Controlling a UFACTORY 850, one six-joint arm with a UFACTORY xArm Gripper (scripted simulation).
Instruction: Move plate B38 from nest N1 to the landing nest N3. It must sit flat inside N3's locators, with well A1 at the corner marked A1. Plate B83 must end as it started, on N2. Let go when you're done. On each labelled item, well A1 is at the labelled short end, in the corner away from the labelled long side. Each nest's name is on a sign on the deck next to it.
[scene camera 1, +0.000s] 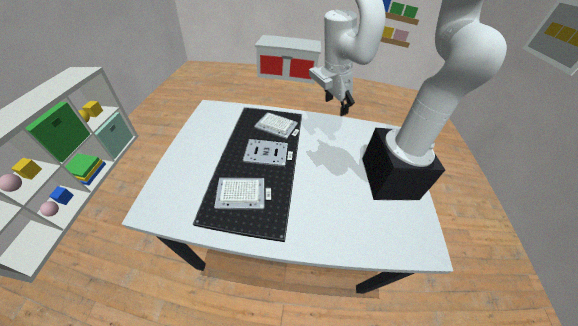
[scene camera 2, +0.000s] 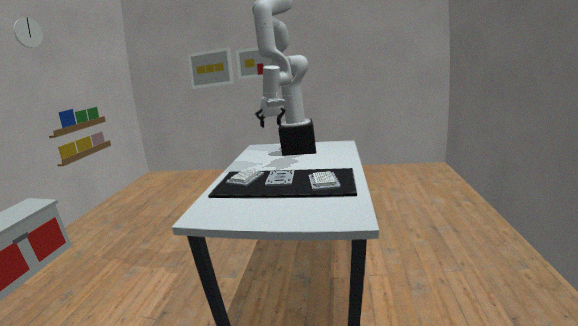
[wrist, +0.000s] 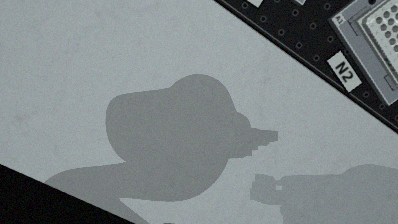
I see my gripper (scene camera 1: 336, 107) and a nest sign (wrist: 338, 63).
